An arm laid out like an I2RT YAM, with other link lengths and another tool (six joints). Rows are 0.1 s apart.
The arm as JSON. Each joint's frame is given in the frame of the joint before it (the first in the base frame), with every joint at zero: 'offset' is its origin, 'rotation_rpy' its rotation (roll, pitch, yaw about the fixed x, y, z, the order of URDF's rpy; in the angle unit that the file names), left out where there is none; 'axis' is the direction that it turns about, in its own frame. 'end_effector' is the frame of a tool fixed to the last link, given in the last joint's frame.
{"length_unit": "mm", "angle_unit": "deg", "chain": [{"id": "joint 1", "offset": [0.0, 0.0, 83.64], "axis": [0.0, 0.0, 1.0]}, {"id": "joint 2", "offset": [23.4, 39.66, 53.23], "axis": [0.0, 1.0, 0.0]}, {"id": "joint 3", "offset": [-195.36, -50.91, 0.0], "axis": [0.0, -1.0, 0.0]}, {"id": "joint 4", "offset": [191.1, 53.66, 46.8], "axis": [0.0, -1.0, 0.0]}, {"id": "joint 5", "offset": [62.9, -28.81, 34.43], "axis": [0.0, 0.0, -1.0]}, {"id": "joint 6", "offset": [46.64, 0.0, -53.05], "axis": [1.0, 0.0, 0.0]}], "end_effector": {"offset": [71.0, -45.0, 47.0], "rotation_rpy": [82.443, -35.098, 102.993]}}
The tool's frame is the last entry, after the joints.
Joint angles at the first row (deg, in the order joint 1, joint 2, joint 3, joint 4, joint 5, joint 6):
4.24, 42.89, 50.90, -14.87, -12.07, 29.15
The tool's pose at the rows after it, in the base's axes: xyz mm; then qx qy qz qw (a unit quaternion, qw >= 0):
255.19, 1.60, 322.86, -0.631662, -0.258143, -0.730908, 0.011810
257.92, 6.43, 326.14, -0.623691, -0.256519, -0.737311, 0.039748
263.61, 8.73, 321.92, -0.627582, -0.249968, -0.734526, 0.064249
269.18, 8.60, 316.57, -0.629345, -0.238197, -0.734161, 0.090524
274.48, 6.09, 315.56, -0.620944, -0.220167, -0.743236, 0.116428
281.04, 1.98, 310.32, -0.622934, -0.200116, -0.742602, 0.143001
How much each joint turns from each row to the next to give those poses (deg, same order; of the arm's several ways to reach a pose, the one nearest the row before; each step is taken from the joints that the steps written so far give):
-0.26, 0.32, 0.84, 0.19, -3.17, 2.06
-0.41, 0.68, 0.84, 0.91, -3.07, 2.13
-0.65, 1.53, 0.27, 0.83, -2.35, 2.19
-1.52, 1.15, -0.52, 1.84, -3.10, 2.82
-2.13, 0.73, -1.00, 3.88, -3.41, 3.85
-2.41, 1.60, -0.38, 2.55, -3.38, 3.83

